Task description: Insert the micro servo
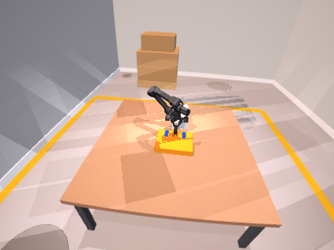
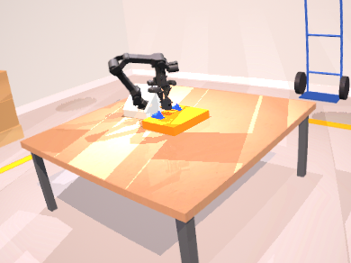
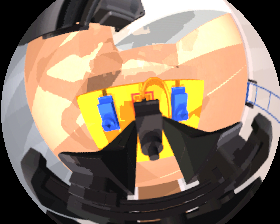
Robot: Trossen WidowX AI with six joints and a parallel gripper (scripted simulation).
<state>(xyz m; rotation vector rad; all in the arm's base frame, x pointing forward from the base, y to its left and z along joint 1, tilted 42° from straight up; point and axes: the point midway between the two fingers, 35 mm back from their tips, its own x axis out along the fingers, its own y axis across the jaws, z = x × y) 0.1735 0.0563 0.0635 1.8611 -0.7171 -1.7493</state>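
The orange-yellow deck lies 12 cm ahead of my gripper tip, 10 cm below it and 1 cm to the right of it.
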